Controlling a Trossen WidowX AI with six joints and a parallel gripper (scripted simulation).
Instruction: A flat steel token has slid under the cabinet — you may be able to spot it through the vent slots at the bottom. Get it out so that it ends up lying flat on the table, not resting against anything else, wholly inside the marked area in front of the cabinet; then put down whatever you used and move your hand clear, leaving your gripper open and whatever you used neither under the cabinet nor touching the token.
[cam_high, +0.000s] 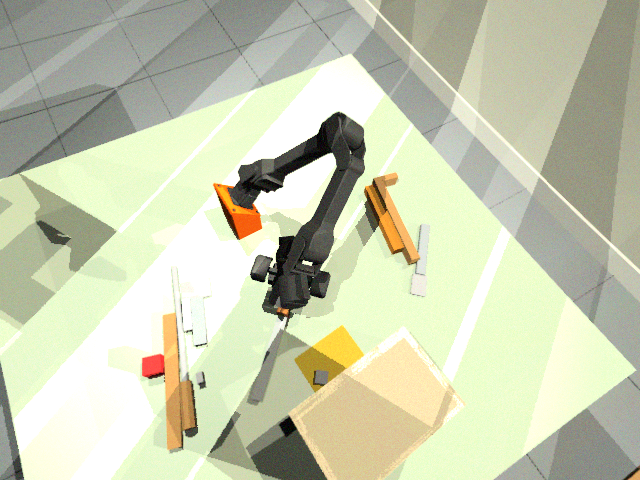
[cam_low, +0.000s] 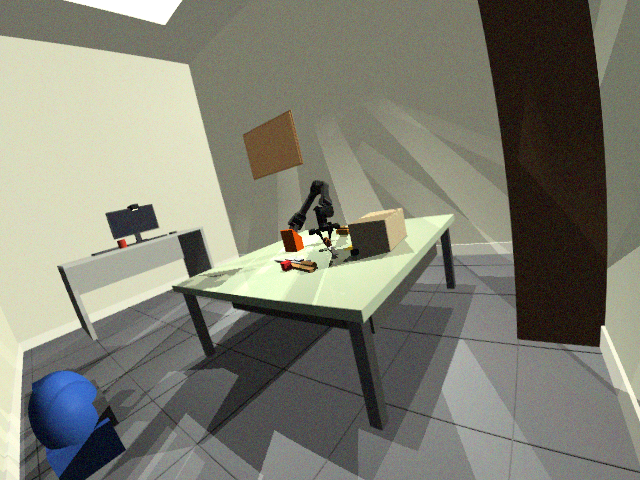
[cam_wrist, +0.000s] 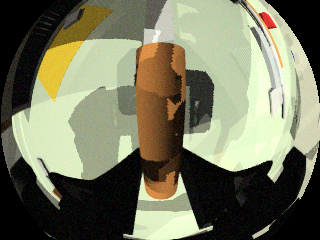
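Right now the short bar is 4 cm behind my gripper tip, 27 cm to the right of it and 2 cm below it. From my gripper tip the other things lie so: small grey cube 12 cm ahead, 28 cm to the right, 2 cm below; then orange stick 10 cm behind, 33 cm to the left, 1 cm below; then steel token 23 cm ahead, 1 cm to the right, 2 cm below.
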